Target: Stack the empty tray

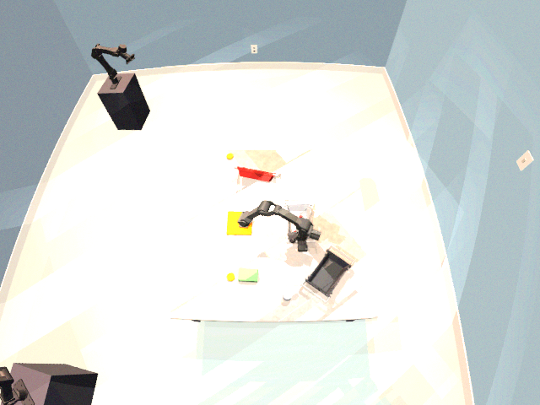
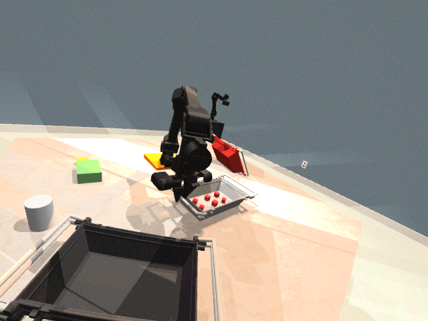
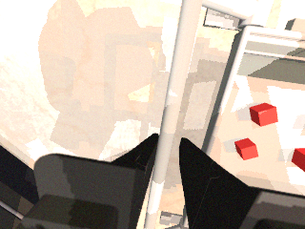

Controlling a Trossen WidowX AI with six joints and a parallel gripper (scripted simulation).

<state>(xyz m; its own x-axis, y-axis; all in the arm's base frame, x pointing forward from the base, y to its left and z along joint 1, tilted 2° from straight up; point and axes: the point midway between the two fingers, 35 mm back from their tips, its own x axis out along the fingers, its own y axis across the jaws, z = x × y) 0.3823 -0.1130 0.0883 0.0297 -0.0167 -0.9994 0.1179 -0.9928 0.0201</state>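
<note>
Right now my gripper tip is 340 mm past the red tray, 510 mm to the right of it and 20 mm below it. Also, from my gripper tip: green block 310 mm behind, 240 mm to the right, 30 mm below; grey cylinder 60 mm behind, 350 mm to the right, 20 mm below.
</note>
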